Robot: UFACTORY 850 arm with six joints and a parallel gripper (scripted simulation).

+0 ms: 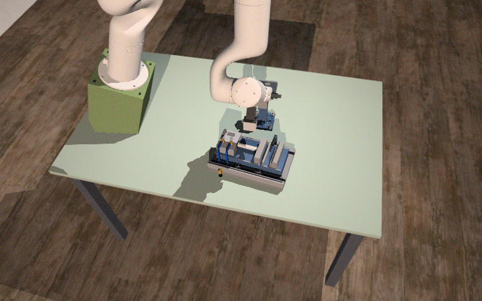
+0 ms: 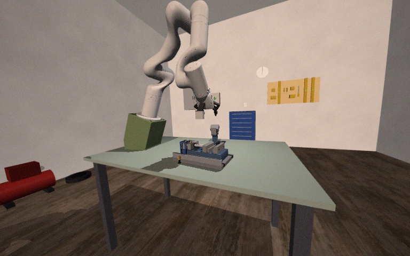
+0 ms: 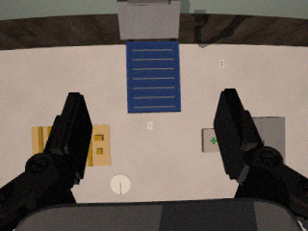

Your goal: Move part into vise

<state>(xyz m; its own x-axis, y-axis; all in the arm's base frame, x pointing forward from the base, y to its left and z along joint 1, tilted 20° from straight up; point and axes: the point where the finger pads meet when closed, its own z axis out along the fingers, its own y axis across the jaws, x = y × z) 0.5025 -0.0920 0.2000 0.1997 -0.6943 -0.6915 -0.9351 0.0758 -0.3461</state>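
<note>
The part is 110 mm to the left of my hand, 110 mm below it and 10 mm ahead of it. The rest, counted from my hand: white rod: 190 mm below, 100 mm to the right, 30 mm behind; moving jaw: 190 mm below, 110 mm to the right, 20 mm ahead; work stop: 170 mm below, 70 mm to the right, 60 mm ahead.
</note>
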